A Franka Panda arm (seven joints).
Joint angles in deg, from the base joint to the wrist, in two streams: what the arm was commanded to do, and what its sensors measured. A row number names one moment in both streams.
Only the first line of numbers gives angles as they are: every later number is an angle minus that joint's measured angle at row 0.
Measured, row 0: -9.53, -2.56, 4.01, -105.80, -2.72, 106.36, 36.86
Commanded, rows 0 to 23: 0.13, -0.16, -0.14, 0.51, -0.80, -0.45, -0.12; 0.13, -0.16, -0.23, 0.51, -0.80, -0.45, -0.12; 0.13, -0.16, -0.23, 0.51, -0.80, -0.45, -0.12; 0.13, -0.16, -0.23, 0.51, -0.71, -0.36, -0.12; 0.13, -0.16, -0.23, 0.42, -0.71, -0.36, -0.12; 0.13, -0.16, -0.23, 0.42, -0.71, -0.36, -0.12; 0.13, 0.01, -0.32, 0.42, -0.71, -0.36, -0.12; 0.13, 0.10, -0.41, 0.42, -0.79, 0.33, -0.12; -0.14, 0.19, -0.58, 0.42, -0.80, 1.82, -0.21; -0.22, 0.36, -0.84, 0.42, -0.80, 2.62, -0.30; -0.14, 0.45, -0.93, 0.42, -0.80, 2.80, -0.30; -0.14, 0.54, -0.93, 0.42, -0.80, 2.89, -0.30; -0.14, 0.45, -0.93, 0.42, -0.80, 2.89, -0.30; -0.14, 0.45, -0.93, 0.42, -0.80, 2.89, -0.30; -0.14, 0.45, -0.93, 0.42, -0.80, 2.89, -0.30; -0.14, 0.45, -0.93, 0.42, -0.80, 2.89, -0.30; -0.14, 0.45, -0.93, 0.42, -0.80, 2.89, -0.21; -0.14, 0.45, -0.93, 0.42, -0.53, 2.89, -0.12; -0.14, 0.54, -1.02, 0.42, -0.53, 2.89, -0.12; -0.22, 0.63, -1.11, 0.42, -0.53, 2.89, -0.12; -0.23, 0.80, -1.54, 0.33, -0.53, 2.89, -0.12; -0.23, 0.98, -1.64, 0.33, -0.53, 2.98, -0.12; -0.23, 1.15, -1.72, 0.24, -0.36, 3.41, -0.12; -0.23, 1.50, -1.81, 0.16, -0.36, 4.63, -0.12
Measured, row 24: -0.15, 0.62, -1.53, -0.01, 0.00, 2.48, 0.00
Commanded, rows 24 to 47: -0.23, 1.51, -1.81, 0.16, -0.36, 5.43, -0.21; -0.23, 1.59, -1.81, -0.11, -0.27, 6.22, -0.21; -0.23, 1.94, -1.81, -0.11, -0.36, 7.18, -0.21; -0.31, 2.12, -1.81, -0.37, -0.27, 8.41, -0.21; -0.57, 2.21, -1.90, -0.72, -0.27, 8.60, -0.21; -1.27, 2.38, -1.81, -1.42, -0.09, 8.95, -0.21; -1.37, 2.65, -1.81, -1.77, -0.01, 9.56, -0.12; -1.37, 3.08, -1.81, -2.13, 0.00, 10.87, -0.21; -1.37, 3.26, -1.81, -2.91, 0.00, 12.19, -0.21; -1.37, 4.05, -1.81, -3.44, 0.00, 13.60, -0.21; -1.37, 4.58, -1.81, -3.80, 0.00, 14.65, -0.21; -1.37, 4.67, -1.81, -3.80, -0.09, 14.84, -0.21; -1.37, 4.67, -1.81, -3.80, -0.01, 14.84, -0.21; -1.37, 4.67, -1.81, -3.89, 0.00, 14.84, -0.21; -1.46, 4.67, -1.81, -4.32, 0.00, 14.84, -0.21; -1.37, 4.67, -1.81, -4.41, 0.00, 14.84, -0.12; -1.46, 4.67, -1.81, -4.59, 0.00, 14.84, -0.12; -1.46, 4.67, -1.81, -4.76, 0.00, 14.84, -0.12; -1.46, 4.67, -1.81, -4.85, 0.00, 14.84, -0.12; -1.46, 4.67, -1.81, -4.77, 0.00, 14.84, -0.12; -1.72, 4.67, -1.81, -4.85, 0.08, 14.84, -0.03; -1.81, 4.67, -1.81, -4.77, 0.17, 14.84, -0.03; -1.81, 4.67, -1.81, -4.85, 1.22, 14.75, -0.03; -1.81, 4.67, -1.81, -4.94, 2.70, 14.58, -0.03
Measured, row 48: -1.36, 5.40, -2.02, -3.98, 0.27, 14.02, 0.00
